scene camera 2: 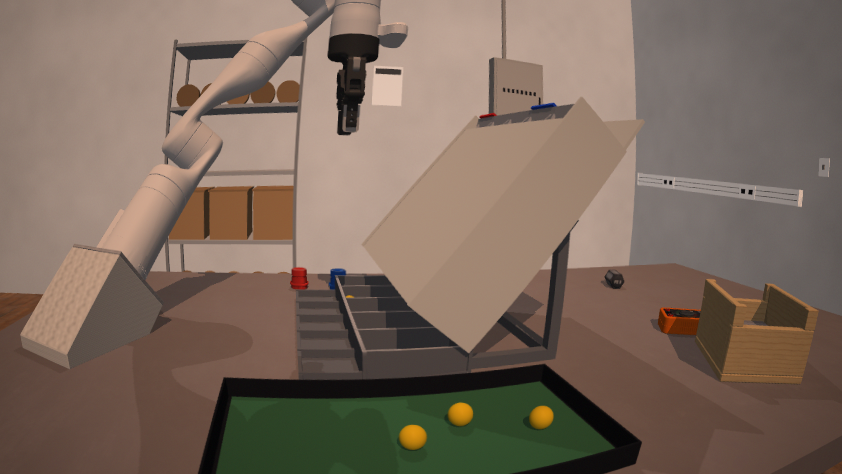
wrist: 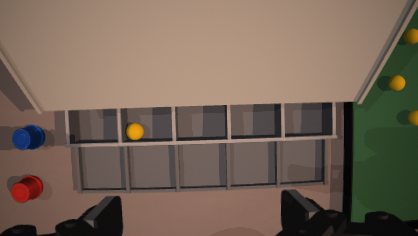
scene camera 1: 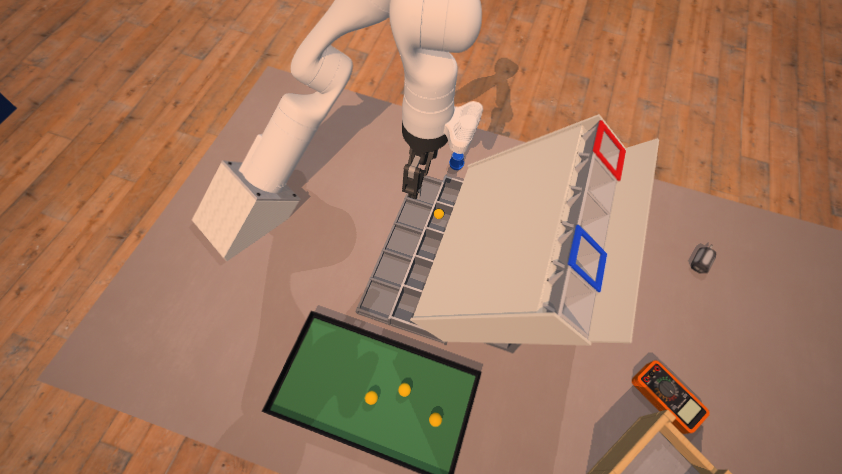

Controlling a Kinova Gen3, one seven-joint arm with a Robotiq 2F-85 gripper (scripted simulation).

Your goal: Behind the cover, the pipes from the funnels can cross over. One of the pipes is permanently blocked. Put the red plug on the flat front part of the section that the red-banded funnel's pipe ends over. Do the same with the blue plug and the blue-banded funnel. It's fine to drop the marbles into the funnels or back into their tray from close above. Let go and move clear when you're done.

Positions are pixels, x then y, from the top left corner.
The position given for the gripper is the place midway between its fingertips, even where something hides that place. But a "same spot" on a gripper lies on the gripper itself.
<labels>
gripper: scene camera 2; wrist 201, 211; scene camera 1
green marble tray: scene camera 2; wrist 375, 166; scene camera 1
same spot on green marble tray: (scene camera 2: 254, 418) = (scene camera 1: 316, 343)
same spot on gripper: (scene camera 2: 350, 114) = (scene camera 1: 411, 195)
</labels>
